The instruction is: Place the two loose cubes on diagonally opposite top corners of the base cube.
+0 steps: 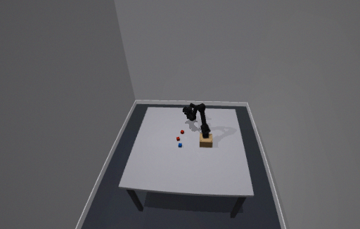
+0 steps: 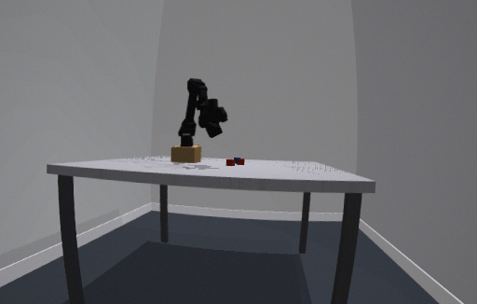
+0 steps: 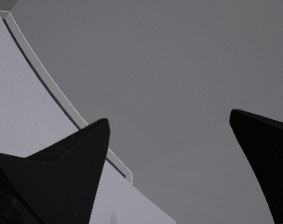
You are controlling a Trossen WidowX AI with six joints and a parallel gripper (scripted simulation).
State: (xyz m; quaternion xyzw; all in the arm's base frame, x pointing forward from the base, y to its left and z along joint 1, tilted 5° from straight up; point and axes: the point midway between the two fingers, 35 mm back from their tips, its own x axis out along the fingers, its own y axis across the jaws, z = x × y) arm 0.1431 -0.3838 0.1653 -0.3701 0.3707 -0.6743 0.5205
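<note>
Now: gripper tip 17 cm short of the blue cube, 47 cm to the right of it and 21 cm above it.
</note>
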